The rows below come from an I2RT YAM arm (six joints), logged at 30 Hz.
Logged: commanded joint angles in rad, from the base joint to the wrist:
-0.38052, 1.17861, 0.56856, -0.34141, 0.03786, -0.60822
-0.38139, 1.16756, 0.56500, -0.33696, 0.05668, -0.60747
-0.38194, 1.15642, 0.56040, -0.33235, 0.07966, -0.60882
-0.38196, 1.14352, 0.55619, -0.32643, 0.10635, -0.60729
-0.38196, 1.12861, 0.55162, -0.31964, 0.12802, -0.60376
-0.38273, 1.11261, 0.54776, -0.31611, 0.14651, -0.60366
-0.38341, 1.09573, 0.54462, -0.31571, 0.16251, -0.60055
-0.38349, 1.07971, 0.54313, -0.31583, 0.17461, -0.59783
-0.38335, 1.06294, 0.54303, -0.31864, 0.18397, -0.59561
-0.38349, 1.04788, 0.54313, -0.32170, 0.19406, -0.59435
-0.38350, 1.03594, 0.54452, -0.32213, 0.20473, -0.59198
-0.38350, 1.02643, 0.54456, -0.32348, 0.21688, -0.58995
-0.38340, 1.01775, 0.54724, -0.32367, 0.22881, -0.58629
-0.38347, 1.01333, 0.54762, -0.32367, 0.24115, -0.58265
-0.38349, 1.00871, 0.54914, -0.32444, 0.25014, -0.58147
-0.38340, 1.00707, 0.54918, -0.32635, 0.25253, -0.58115
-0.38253, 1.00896, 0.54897, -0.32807, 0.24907, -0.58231
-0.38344, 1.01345, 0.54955, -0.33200, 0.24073, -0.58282
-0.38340, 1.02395, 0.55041, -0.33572, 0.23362, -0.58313
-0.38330, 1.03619, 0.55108, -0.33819, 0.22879, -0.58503
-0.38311, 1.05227, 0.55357, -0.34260, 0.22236, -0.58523
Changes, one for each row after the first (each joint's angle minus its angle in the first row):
-0.00087, -0.01105, -0.00356, 0.00445, 0.01882, 0.00075
-0.00142, -0.02219, -0.00816, 0.00906, 0.04180, -0.00060
-0.00144, -0.03509, -0.01237, 0.01498, 0.06849, 0.00093
-0.00144, -0.05000, -0.01694, 0.02177, 0.09016, 0.00446
-0.00221, -0.06600, -0.02080, 0.02530, 0.10865, 0.00456
-0.00289, -0.08288, -0.02394, 0.02570, 0.12465, 0.00767
-0.00297, -0.09890, -0.02543, 0.02558, 0.13675, 0.01039
-0.00283, -0.11567, -0.02553, 0.02277, 0.14611, 0.01261
-0.00297, -0.13073, -0.02543, 0.01971, 0.15620, 0.01387
-0.00298, -0.14267, -0.02404, 0.01928, 0.16687, 0.01624
-0.00298, -0.15218, -0.02400, 0.01793, 0.17902, 0.01827
-0.00288, -0.16086, -0.02132, 0.01774, 0.19095, 0.02193
-0.00295, -0.16528, -0.02094, 0.01774, 0.20329, 0.02557
-0.00297, -0.16990, -0.01942, 0.01697, 0.21228, 0.02675
-0.00288, -0.17154, -0.01938, 0.01506, 0.21467, 0.02707
-0.00201, -0.16965, -0.01959, 0.01334, 0.21121, 0.02591
-0.00292, -0.16516, -0.01901, 0.00941, 0.20287, 0.02540
-0.00288, -0.15466, -0.01815, 0.00569, 0.19576, 0.02509
-0.00278, -0.14242, -0.01748, 0.00322, 0.19093, 0.02319
-0.00259, -0.12634, -0.01499, -0.00119, 0.18450, 0.02299

